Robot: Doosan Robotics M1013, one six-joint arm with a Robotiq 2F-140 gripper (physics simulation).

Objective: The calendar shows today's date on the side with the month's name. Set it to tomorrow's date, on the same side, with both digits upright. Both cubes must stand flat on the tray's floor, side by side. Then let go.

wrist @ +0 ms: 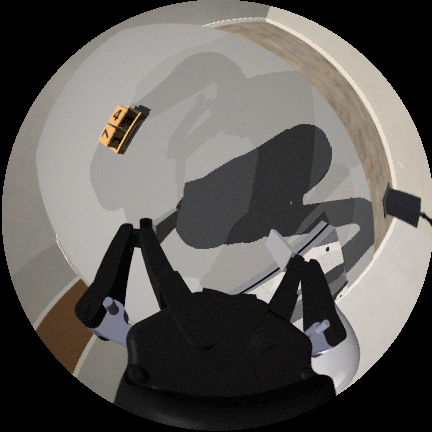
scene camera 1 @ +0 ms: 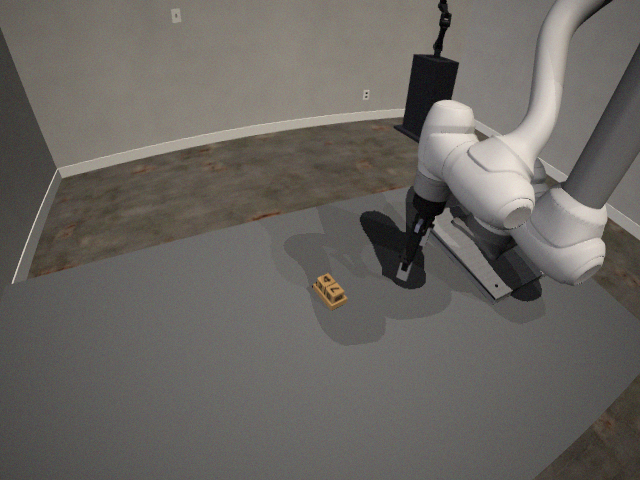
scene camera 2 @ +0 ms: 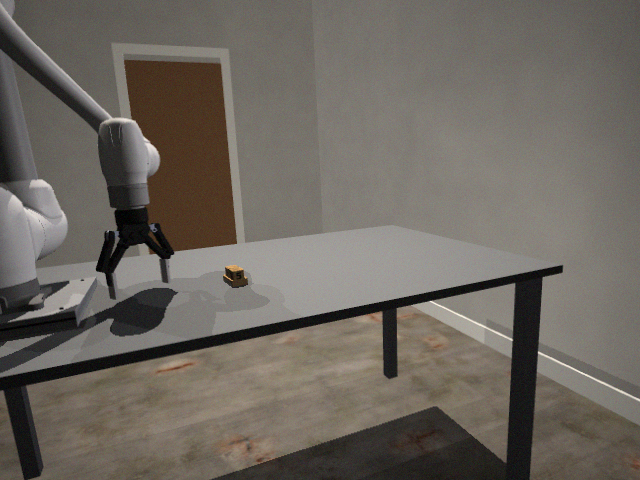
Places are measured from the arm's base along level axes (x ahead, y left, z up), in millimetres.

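Where they show: gripper, fingertip midpoint: [wrist: 223, 227] [scene camera 2: 142, 290]; arm's base, link origin: [wrist: 300, 305] [scene camera 1: 488, 232] [scene camera 2: 2, 307].
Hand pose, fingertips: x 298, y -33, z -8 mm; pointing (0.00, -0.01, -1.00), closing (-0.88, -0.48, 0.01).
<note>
Each offset is from my fingertips to the centre of the thing. Level surfaces: height alone.
Two orange cubes stand side by side on a small orange tray [scene camera 1: 333, 306] [scene camera 2: 238, 283] [wrist: 132, 133]. One cube {241 mm ahead, 33 mm right, 6 mm up} [scene camera 1: 326, 279] [wrist: 117, 115] has a 4 on top and a 3 on the side toward the wrist camera. The other cube {239 mm ahead, 1 mm left, 6 mm up} [scene camera 1: 334, 289] [wrist: 106, 134] has a 7 on top and a 1 on that same side. A 5 shows on an end face in scene camera 2. The month's name cannot be read. My gripper [scene camera 1: 415, 253] [scene camera 2: 138, 279] [wrist: 223, 227] is open and empty, pointing down above the table, between the robot's base and the tray, well apart from the cubes.
The grey table {20 mm down} [scene camera 1: 206, 361] [scene camera 2: 387, 258] [wrist: 75, 150] carries the tray and the light base plate [scene camera 1: 478, 268] [scene camera 2: 69, 299] of the robot, close behind the gripper. A dark pedestal [scene camera 1: 431, 87] [wrist: 402, 206] stands beyond the table. Arm shadows lie around the tray.
</note>
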